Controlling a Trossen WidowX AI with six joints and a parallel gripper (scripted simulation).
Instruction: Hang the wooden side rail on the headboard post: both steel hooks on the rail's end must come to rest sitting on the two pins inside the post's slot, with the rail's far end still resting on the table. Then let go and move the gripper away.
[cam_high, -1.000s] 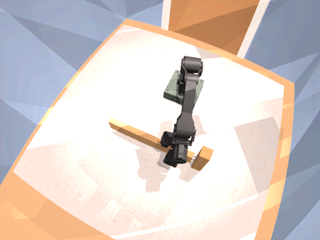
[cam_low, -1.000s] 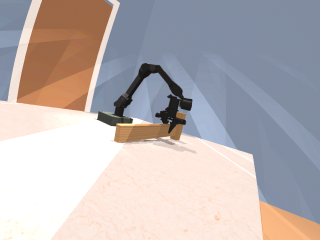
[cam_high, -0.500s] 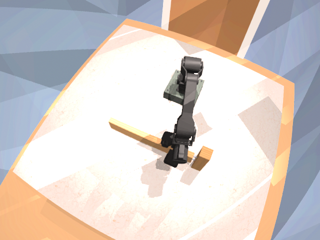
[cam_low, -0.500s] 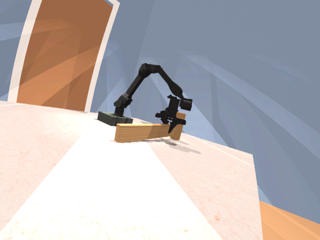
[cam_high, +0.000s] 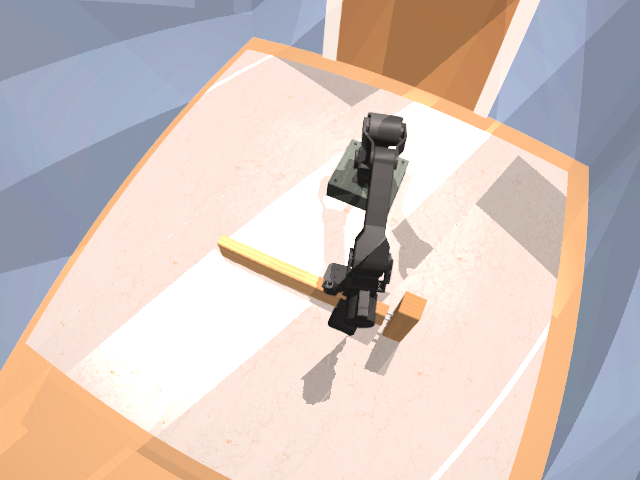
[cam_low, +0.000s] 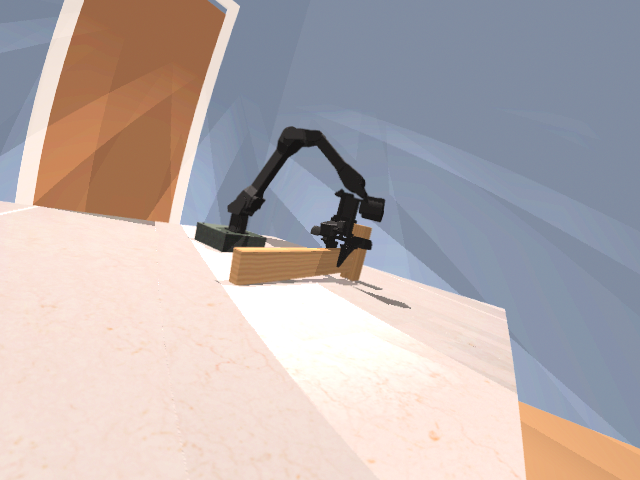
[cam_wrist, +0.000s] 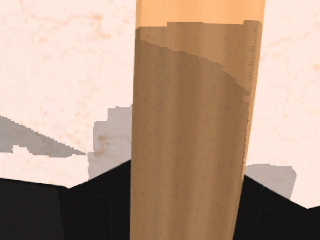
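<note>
My gripper tip is 1 cm past the headboard post, 12 cm to the right of it and 4 cm below it.
</note>
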